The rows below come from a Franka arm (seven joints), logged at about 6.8 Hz.
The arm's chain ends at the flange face. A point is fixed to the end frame.
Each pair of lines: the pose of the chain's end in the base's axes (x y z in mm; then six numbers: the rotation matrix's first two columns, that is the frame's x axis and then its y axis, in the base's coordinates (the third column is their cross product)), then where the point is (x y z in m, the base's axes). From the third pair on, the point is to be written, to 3 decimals.
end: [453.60 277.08 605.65 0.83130 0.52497 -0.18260 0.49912 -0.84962 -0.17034]
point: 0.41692 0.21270 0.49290
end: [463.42 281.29 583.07 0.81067 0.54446 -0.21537 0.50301 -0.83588 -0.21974]
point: 0.42153 0.21904 0.47094
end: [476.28 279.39 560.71 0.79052 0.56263 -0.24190 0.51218 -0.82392 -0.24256]
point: 0.432 0.217 0.450
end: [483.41 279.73 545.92 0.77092 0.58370 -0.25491 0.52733 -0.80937 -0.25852]
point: 0.438 0.217 0.436
